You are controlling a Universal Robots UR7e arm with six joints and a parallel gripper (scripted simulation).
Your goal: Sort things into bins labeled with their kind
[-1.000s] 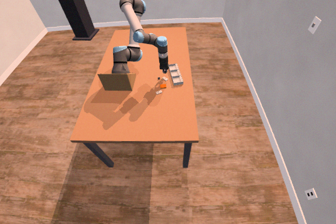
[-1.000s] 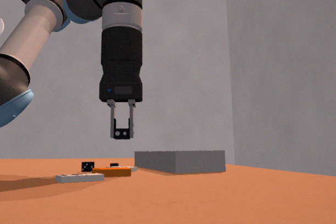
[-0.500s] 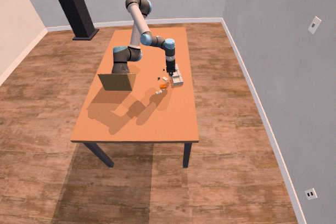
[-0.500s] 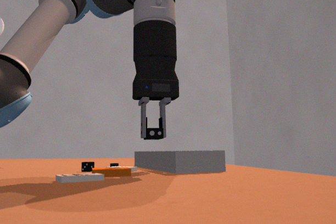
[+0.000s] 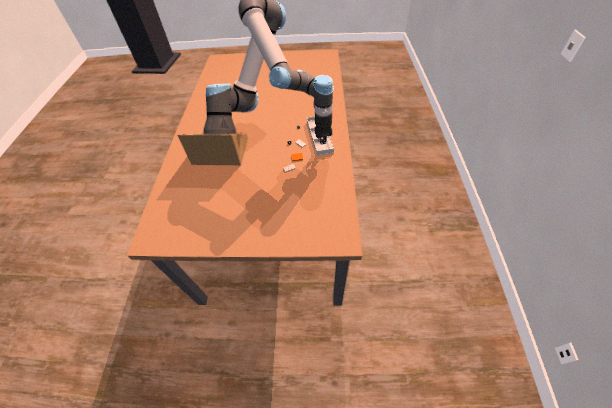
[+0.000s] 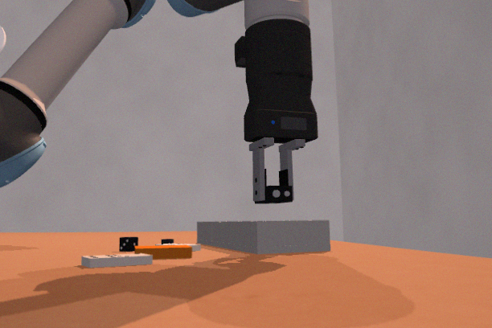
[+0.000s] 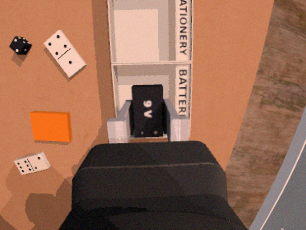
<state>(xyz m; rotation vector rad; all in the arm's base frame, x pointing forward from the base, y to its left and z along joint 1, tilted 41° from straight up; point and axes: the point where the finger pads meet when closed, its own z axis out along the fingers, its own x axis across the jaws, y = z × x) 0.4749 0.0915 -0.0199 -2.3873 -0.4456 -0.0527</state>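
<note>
Right now the orange domino is 11 cm behind my hand, 7 cm to the right of it and 7 cm below it. Also, from my hand: grey bin tray: 8 cm to the left, 6 cm below, 2 cm behind; then black die: 17 cm behind, 6 cm below, 2 cm to the left; then black 9V battery: 1 cm to the right, 1 cm below.
</note>
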